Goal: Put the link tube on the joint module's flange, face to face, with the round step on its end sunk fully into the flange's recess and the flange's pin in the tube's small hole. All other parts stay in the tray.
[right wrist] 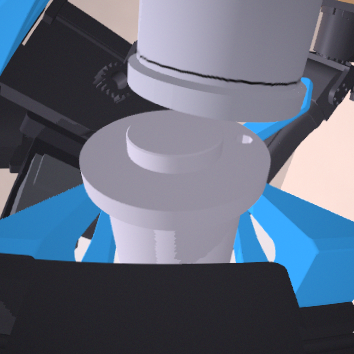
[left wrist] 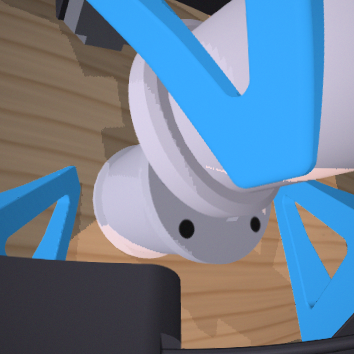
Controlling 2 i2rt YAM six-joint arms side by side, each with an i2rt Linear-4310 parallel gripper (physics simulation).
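Frame: origin at the left arm's base, x left, y back, z up, level; centimetres.
Where they show: left gripper, between the fingertips: (right wrist: 231,4); right gripper, between the fingertips: (right wrist: 174,176) (left wrist: 325,172); left arm's base, origin of its link: (right wrist: 347,4).
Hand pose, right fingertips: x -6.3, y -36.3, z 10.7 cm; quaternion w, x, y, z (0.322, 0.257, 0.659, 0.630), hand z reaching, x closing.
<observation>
Each offset is from my right fingertips to the top centre of the thing. "spot": to the spot under its first point. Level surfaces: height alone.
The link tube {dx -1.9, dy -1.5, dz +7.2 cm} (right wrist: 175,197) stands upright in the right wrist view, its round step and small hole facing up. My right gripper (right wrist: 174,176) is shut on its narrow body. The joint module {dx -1.1, dy +0.3, dz -4.3 cm} (right wrist: 225,40) is above, its flange rim just over the step, offset to the right and tilted. The recess and pin are hidden. In the left wrist view my left gripper (left wrist: 175,177) is open around a pale round part with two dark holes {spot: dx +1.2, dy +1.3, dz -4.7 cm} (left wrist: 217,245), likely of the module, without gripping it. A pale flanged piece {spot: dx +0.4, dy -4.2, dz -2.3 cm} (left wrist: 137,100), likely the tube, overlaps it behind the right gripper's blue finger.
The wooden table top {dz -10.7 cm} (left wrist: 35,95) lies below in the left wrist view. Dark arm parts (right wrist: 60,55) and blue finger pieces stand behind the tube and module in the right wrist view, close on both sides. The tray cannot be made out.
</observation>
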